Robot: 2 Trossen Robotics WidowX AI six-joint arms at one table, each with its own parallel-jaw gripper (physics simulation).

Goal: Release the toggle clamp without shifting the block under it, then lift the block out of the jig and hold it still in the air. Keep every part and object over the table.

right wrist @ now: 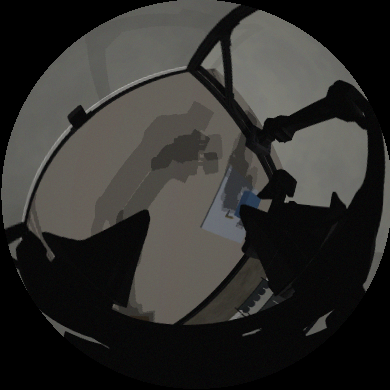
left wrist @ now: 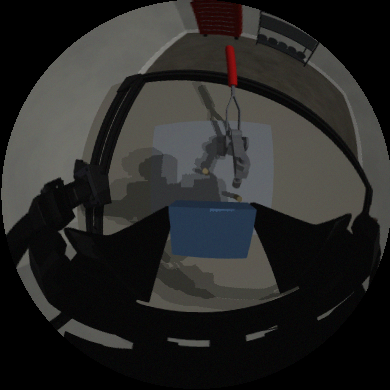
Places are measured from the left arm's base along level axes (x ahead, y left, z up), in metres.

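Pixels of known places: left gripper, fingertip midpoint: (left wrist: 210, 208); right gripper, fingertip midpoint: (right wrist: 194, 212); left arm's base at its link origin: (right wrist: 261, 138) (left wrist: 84, 188).
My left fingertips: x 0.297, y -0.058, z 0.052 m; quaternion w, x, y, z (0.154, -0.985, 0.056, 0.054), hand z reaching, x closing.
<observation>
For each thing: its middle in the pictures, then the offset to it from my left fingertips. "spot": a spot on its surface instead. Level surfaces: height alone.
- blue block at the middle of its body: (left wrist: 210, 229) (right wrist: 247, 206) dy -0.019, dx -0.002, dz +0.001 m
- toggle clamp at a spot on its surface: (left wrist: 237, 145) spot: dy +0.061, dx +0.038, dz -0.029 m
- table at its surface level: dz -0.098 m
The blue block (left wrist: 212, 237) (right wrist: 248, 200) is between the fingers of my left gripper (left wrist: 210, 208), which is shut on it and holds it above the table, in front of and apart from the jig's pale plate (left wrist: 262, 150) (right wrist: 215, 222). The toggle clamp (left wrist: 237, 145) stands on the plate, with its red handle (left wrist: 231, 65) pointing away from the block. Two small brass-coloured pins (left wrist: 205, 171) (left wrist: 239, 198) show between clamp and block. My right gripper (right wrist: 194, 212) is open and empty, well away from the jig. Its finger hides part of the block in the right wrist view.
The table (left wrist: 310, 145) (right wrist: 90, 175) has a dark frame bar (left wrist: 300, 106) along its edge. A red cabinet (left wrist: 218, 19) and a dark rack stand beyond it. The left arm (right wrist: 312, 114) reaches in from the right in the right wrist view. Arm shadows lie across the table.
</observation>
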